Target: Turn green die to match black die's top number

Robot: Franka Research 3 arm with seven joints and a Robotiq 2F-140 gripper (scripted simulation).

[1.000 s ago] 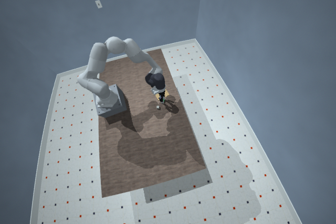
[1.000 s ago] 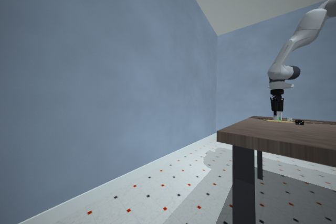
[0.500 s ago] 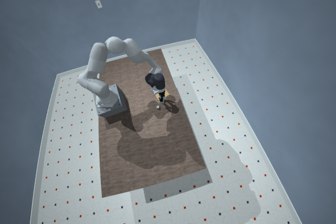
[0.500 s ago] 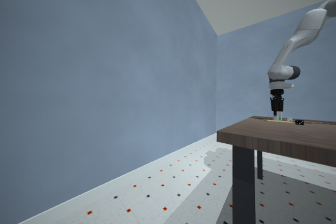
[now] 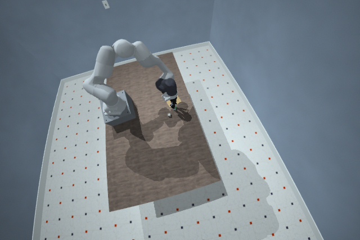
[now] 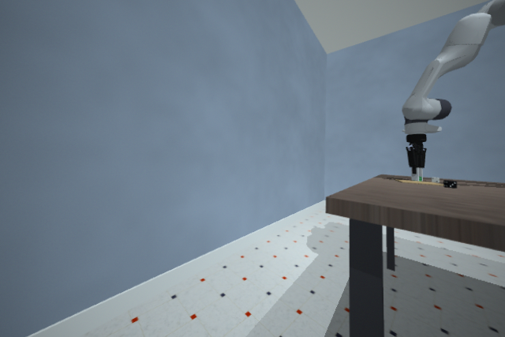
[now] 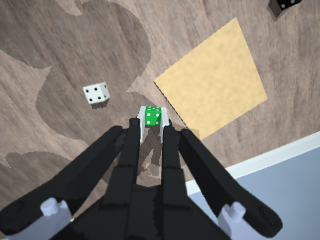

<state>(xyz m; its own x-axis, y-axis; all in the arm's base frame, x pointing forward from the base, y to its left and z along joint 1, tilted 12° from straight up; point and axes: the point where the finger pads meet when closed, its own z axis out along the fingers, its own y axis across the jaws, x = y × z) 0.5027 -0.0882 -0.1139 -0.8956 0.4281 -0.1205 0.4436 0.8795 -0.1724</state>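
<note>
The green die is 20 mm below my hand. Round my hand: white die 70 mm behind, 60 mm to the right, 20 mm below; tan mat 110 mm to the left, 40 mm below; black die 90 mm behind, 230 mm to the left, 20 mm below.
</note>
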